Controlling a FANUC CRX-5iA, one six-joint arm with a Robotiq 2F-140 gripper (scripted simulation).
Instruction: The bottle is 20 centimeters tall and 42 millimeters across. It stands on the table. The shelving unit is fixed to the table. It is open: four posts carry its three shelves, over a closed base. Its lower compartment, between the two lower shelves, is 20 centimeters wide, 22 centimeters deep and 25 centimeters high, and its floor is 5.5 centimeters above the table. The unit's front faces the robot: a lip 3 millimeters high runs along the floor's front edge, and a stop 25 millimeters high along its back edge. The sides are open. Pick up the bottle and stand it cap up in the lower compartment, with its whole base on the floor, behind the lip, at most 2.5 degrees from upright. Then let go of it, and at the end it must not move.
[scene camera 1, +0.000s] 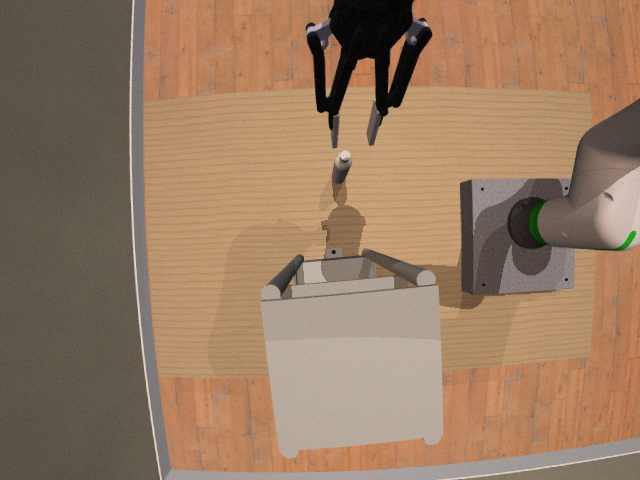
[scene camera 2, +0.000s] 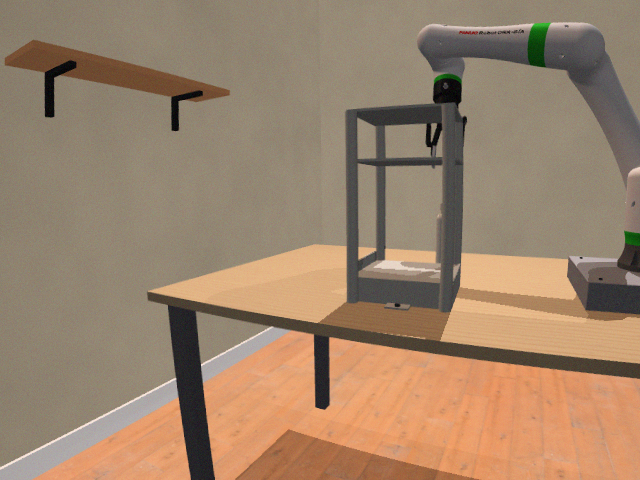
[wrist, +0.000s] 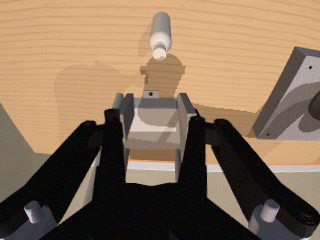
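There's a bottle here and a shelving unit, and I can see my gripper as well. The wrist view shows that gripper too.
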